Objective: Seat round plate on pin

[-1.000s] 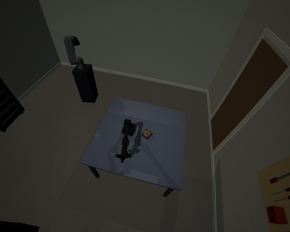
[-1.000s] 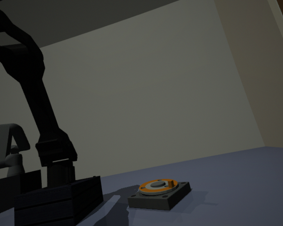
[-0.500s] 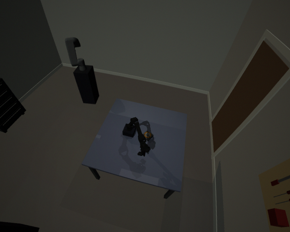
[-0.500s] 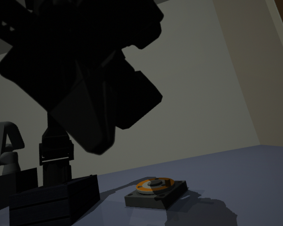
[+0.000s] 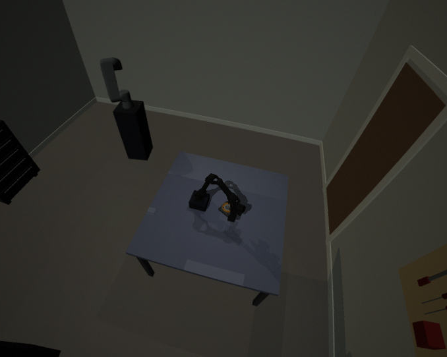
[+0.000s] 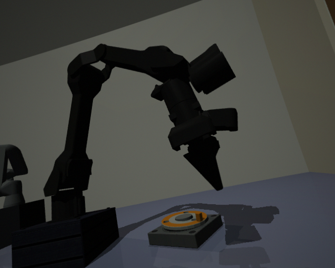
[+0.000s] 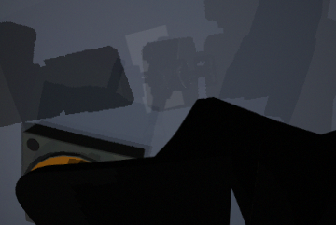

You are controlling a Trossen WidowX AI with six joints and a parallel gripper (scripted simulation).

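The plate lies 5 cm behind my gripper tip, 14 cm to the left of it and 6 cm below it. The rest, counted from my gripper tip: square base: 7 cm behind, 15 cm to the left, 8 cm below.
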